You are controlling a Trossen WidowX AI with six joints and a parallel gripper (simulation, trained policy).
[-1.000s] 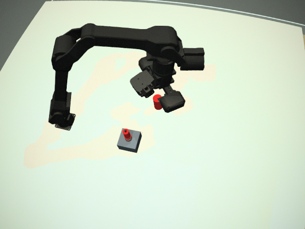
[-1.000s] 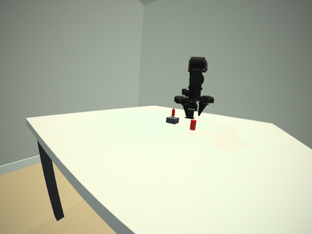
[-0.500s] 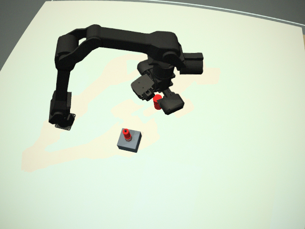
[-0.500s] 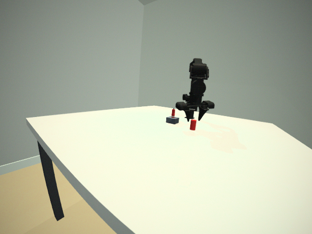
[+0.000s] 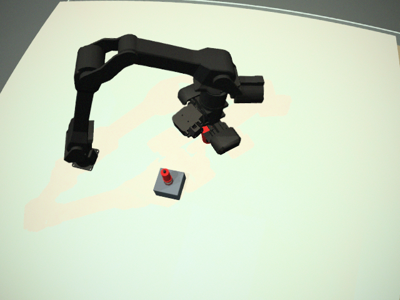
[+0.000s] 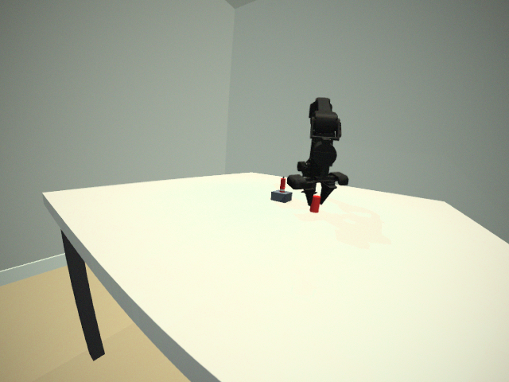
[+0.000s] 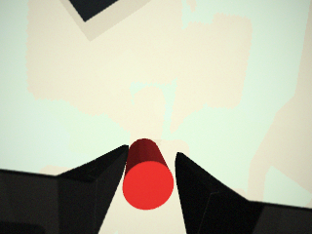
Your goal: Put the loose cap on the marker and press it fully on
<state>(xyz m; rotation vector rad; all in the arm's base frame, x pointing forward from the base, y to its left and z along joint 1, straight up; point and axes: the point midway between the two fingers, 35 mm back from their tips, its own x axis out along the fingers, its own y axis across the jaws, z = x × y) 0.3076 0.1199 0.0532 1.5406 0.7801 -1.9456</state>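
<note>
Now: gripper tip 140 mm to the left of the grey holder block and 50 mm past it. From my gripper tip the other things lie so: red cap: 10 mm ahead, 10 mm above.
</note>
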